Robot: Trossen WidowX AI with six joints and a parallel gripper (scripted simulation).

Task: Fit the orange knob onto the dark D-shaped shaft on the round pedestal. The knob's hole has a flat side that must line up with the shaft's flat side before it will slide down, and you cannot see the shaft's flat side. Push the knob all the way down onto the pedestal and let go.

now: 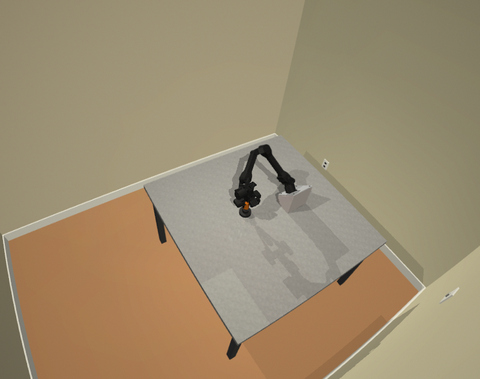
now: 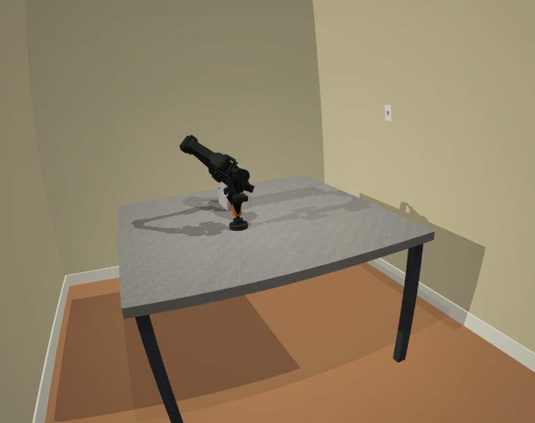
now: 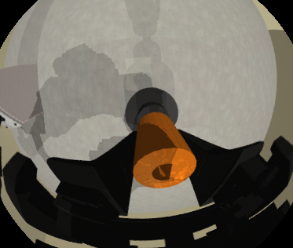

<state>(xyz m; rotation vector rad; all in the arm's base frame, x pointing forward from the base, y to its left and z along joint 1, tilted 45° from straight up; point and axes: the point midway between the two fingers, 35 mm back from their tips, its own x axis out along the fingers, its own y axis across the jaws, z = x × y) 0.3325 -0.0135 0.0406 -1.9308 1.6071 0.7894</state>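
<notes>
My gripper tip is now 2 cm below the orange knob. From my gripper tip the other things lie so: dark round pedestal 4 cm below.
</notes>
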